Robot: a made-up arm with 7 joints.
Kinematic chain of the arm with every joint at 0, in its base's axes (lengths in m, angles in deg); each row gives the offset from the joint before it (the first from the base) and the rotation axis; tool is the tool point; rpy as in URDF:
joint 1: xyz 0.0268 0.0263 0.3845 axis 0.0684 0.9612 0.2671
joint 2: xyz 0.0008 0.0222 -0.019 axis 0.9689 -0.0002 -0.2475
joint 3: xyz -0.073 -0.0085 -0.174 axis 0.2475 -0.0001 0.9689
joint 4: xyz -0.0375 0.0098 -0.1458 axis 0.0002 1 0
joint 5: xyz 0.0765 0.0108 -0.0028 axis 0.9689 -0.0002 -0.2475
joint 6: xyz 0.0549 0.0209 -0.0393 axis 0.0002 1 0
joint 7: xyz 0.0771 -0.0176 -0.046 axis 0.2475 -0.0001 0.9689
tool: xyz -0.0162 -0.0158 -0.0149 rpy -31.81 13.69 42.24
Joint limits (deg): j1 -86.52..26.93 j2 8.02..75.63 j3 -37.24..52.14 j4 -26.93..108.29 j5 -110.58..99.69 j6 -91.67..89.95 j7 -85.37..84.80
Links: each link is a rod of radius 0.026 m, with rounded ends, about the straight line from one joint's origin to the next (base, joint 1, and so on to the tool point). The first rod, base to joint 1, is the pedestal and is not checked.
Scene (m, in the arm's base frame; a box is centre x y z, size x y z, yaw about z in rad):
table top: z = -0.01
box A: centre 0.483 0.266 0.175 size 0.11 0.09 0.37 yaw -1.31
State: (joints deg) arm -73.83 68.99 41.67 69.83 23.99 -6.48 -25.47
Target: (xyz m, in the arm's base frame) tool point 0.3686 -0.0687 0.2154
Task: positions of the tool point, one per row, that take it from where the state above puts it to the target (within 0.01 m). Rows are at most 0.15 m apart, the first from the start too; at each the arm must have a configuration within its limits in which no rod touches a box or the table.
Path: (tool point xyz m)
1: 0.3444 0.4964 0.3896
2: 0.3577 0.4585 0.4428
3: 0.3620 0.4081 0.4899
4: 0.3558 0.3486 0.5271
5: 0.3390 0.2848 0.5512
6: 0.4092 0.2031 0.4707
7: 0.4372 0.1131 0.3752
8: 0.4214 0.0205 0.2844
9: 0.3686 -0.0687 0.2154

